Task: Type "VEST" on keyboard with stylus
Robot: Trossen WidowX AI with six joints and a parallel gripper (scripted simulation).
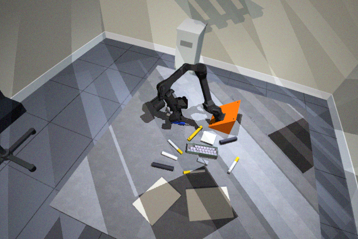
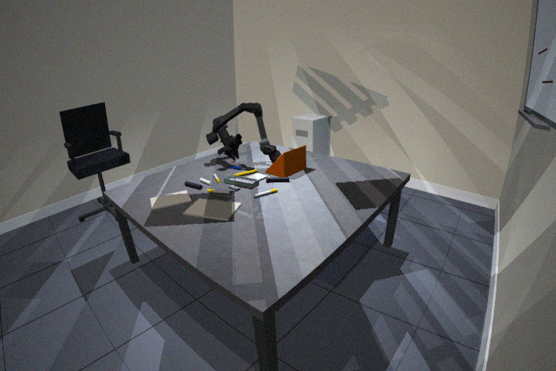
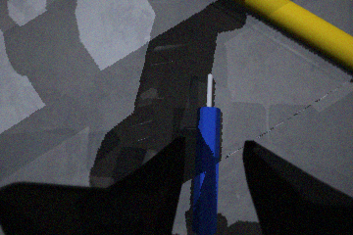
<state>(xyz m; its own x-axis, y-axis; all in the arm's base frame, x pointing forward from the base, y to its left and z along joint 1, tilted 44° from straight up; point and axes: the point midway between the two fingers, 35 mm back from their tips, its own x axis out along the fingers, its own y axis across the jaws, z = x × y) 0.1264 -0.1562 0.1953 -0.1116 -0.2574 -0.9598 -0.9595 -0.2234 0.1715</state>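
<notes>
Now: the blue stylus 50 mm below my gripper tip and 10 mm to the left of it. From my gripper tip the other things lie so: grey block: 230 mm to the left, 210 mm ahead, 50 mm below; then white pad: 210 mm to the left, 50 mm below, 30 mm ahead.
</notes>
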